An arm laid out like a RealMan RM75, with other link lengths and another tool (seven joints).
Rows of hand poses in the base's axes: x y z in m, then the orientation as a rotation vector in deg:
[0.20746 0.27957 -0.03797 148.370 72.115 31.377]
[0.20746 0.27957 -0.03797 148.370 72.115 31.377]
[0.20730 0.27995 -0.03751 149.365 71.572 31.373]
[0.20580 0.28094 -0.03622 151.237 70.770 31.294]
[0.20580 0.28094 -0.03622 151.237 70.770 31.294]
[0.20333 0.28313 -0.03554 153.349 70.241 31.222]
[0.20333 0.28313 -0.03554 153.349 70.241 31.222]
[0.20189 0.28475 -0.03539 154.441 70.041 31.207]
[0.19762 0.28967 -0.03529 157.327 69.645 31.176]
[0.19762 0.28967 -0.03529 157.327 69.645 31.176]
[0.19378 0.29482 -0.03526 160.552 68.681 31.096]
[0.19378 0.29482 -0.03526 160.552 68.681 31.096]
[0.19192 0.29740 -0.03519 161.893 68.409 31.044]
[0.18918 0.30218 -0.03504 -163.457 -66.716 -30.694]
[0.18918 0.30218 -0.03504 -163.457 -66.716 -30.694]
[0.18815 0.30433 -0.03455 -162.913 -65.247 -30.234]
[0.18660 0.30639 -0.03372 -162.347 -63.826 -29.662]
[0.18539 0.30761 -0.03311 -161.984 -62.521 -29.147]
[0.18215 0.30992 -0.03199 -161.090 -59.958 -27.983]
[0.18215 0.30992 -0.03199 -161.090 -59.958 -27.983]
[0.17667 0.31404 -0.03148 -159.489 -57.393 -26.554]
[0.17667 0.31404 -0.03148 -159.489 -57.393 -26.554]
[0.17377 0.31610 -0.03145 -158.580 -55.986 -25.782]
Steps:
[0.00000 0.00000 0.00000 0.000 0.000 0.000]
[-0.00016 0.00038 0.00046 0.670 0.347 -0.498]
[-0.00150 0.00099 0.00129 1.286 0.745 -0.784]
[0.00000 0.00000 0.00000 0.000 0.000 0.000]
[-0.00247 0.00219 0.00068 1.554 0.918 -0.614]
[0.00000 0.00000 0.00000 0.000 0.000 0.000]
[-0.00144 0.00162 0.00015 0.833 0.478 -0.260]
[-0.00427 0.00492 0.00010 2.242 1.285 -0.579]
[0.00000 0.00000 0.00000 0.000 0.000 0.000]
[-0.00384 0.00515 0.00003 2.384 1.363 -0.955]
[0.00000 0.00000 0.00000 0.000 0.000 0.000]
[-0.00186 0.00258 0.00007 1.020 0.597 -0.302]
[-0.00274 0.00478 0.00015 2.224 1.253 -0.964]
[0.00000 0.00000 0.00000 0.000 0.000 0.000]
[-0.00103 0.00215 0.00049 1.069 0.631 -0.539]
[-0.00155 0.00206 0.00083 1.051 0.702 -0.511]
[-0.00121 0.00122 0.00061 0.827 0.604 -0.538]
[-0.00324 0.00231 0.00112 1.746 1.327 -1.005]
[0.00000 0.00000 0.00000 0.000 0.000 0.000]
[-0.00548 0.00412 0.00051 2.307 1.654 -0.763]
[0.00000 0.00000 0.00000 0.000 0.000 0.000]
[-0.00290 0.00206 0.00003 1.283 0.911 -0.423]

